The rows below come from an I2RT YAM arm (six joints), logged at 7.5 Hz.
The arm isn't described. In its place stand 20 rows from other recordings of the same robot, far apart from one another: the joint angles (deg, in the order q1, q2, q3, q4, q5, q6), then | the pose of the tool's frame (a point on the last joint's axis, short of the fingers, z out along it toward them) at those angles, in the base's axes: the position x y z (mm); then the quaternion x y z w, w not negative.
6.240 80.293 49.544 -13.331 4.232 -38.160 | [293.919 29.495 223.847 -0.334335 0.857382 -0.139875 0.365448]
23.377 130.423 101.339 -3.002 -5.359 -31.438 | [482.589 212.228 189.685 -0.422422 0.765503 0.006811 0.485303]
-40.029 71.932 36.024 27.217 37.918 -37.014 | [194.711 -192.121 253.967 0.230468 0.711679 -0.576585 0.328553]
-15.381 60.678 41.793 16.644 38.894 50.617 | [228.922 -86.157 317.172 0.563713 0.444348 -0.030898 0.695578]
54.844 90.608 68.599 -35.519 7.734 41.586 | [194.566 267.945 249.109 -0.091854 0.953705 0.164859 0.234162]
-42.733 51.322 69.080 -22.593 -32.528 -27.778 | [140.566 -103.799 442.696 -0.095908 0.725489 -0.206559 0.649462]
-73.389 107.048 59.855 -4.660 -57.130 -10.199 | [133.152 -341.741 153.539 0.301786 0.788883 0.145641 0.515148]
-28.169 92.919 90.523 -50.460 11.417 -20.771 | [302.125 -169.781 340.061 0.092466 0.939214 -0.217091 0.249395]
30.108 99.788 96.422 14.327 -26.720 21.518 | [352.577 222.951 439.286 -0.224115 0.604032 0.459175 0.611618]
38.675 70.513 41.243 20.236 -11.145 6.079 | [216.297 181.947 277.828 -0.272950 0.708892 0.314287 0.569380]
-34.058 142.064 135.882 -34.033 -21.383 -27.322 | [471.274 -302.906 239.889 -0.025588 0.894400 -0.066388 0.441572]
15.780 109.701 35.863 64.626 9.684 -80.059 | [331.228 87.381 125.968 -0.526591 0.549186 -0.397950 0.512574]
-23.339 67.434 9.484 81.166 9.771 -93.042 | [181.064 -84.705 224.471 -0.255011 0.490641 -0.731652 0.398655]
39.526 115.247 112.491 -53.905 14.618 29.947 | [344.955 272.974 309.833 -0.042971 0.949920 0.061966 0.303257]
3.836 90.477 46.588 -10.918 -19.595 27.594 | [300.863 32.139 163.003 0.143010 0.929781 0.236829 0.242834]
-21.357 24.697 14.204 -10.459 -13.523 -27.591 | [127.278 -40.831 199.346 -0.111116 0.813320 -0.144875 0.552427]
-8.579 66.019 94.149 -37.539 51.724 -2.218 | [188.878 -56.758 507.434 0.319751 0.669622 -0.385978 0.548075]
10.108 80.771 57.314 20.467 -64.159 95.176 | [305.167 86.948 326.931 0.146051 0.700026 0.697389 0.047757]
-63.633 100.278 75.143 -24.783 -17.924 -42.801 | [180.290 -339.048 240.984 0.115268 0.922338 -0.183485 0.319905]
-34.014 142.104 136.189 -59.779 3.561 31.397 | [432.520 -294.560 210.268 0.533461 0.818669 -0.035171 0.209673]
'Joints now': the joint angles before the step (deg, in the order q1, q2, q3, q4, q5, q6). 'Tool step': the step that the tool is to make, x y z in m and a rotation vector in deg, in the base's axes. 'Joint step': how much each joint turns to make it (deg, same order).
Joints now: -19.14 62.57 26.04 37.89 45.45 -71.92
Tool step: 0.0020 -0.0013 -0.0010 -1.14 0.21 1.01
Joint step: -0.29 1.04 -0.29 2.60 -1.34 -1.55
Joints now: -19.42 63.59 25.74 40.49 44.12 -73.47
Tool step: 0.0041 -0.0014 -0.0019 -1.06 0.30 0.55
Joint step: -0.06 1.84 -0.03 2.96 -0.67 -1.47
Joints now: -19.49 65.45 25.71 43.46 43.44 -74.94
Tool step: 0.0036 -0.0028 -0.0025 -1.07 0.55 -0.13
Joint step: -0.38 2.00 0.00 2.94 -0.33 -1.61
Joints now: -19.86 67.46 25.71 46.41 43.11 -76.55
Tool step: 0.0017 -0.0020 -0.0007 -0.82 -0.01 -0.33
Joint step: -0.31 1.16 0.01 2.16 -0.05 -1.05
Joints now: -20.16 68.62 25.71 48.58 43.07 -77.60
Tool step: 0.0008 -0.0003 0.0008 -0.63 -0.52 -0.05
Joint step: 0.00 0.50 0.00 1.60 0.00 -0.57
